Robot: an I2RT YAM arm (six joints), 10 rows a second.
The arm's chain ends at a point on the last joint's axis. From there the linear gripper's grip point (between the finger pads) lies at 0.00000 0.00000 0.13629 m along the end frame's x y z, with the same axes.
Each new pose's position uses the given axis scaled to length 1; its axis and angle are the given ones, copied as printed.
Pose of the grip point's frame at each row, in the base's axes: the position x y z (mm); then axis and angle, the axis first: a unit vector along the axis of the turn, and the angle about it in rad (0 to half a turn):
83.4 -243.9 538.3 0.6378 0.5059 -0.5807 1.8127
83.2 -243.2 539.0 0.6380 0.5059 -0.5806 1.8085
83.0 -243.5 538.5 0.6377 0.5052 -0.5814 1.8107
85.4 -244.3 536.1 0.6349 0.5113 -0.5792 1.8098
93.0 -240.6 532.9 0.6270 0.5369 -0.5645 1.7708
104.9 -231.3 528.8 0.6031 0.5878 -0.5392 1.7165
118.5 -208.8 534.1 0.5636 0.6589 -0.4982 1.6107
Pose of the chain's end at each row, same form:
79.0 -109.9 514.0 0.6378 0.5059 -0.5807 1.8127
78.6 -109.2 514.3 0.6380 0.5059 -0.5806 1.8085
78.7 -109.5 513.9 0.6377 0.5052 -0.5814 1.8107
79.7 -110.3 511.8 0.6349 0.5113 -0.5792 1.8098
79.1 -107.3 507.9 0.6270 0.5369 -0.5645 1.7708
76.4 -100.5 503.2 0.6031 0.5878 -0.5392 1.7165
68.6 -85.5 504.4 0.5636 0.6589 -0.4982 1.6107

